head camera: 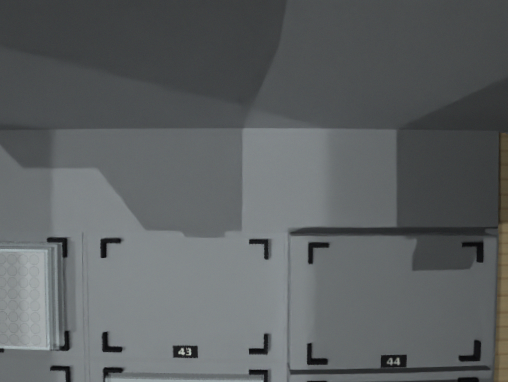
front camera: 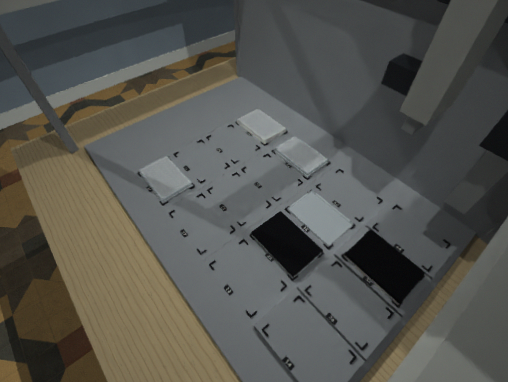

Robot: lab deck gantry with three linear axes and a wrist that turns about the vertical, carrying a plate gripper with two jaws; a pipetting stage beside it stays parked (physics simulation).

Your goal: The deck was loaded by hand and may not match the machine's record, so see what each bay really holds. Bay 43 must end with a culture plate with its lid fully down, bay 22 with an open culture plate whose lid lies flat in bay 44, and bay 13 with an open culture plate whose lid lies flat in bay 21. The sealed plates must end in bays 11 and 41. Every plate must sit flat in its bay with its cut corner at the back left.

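Places are measured from the robot's base along level axes (x ahead, y left, z up), in millimetres.
Where they show: gripper, fingertip midpoint: [front camera: 468,190]; robot's base, origin of the base link: [front camera: 139,173].
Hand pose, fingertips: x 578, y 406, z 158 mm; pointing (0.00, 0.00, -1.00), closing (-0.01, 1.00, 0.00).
Observation:
Things, the pixels of their top centre, and the offset from my fingertips. "*": a spot on its surface instead.
- whitish plate, middle of its top: [front camera: 164,176] dx -514, dy -363, dz -144 mm
- white plate, middle of its top: [front camera: 261,123] dx -514, dy -42, dz -144 mm
- clear-edged plate, middle of its top: [front camera: 301,153] dx -350, dy -42, dz -144 mm
- bay 23, surface spot: [front camera: 286,244] * dx -179, dy -262, dz -141 mm
- bay 34, surface spot: [front camera: 384,265] * dx -19, dy -154, dz -127 mm
- Bay 43, surface spot: [head camera: 185,295] * dx -185, dy -41, dz -158 mm
- bay 44, surface spot: [head camera: 370,305] * dx -41, dy -43, dz -143 mm
In the front view, a whitish plate [front camera: 166,178] is in bay 11 and a white plate [front camera: 261,125] in bay 41. A clear-edged plate [front camera: 301,156] [head camera: 24,297] is in bay 42; round wells and layered edges show in the head view. A pale blue, smooth-topped plate [front camera: 320,217] is in bay 33; its pale back edge [head camera: 185,377] shows in the head view. Black-topped plates lie in bay 23 [front camera: 286,244] and bay 34 [front camera: 384,265]. Seals, lids and cut corners are not clear. The gripper's jaws do not show in either view.
Bay 43 [head camera: 185,295] and bay 44 [head camera: 370,305] show corner marks and number labels. A pale upright column [front camera: 450,65] hangs at the upper right, beside a dark block [front camera: 401,74]. Another dark part [front camera: 497,137] shows at the right edge. A grey wall rises behind the deck.

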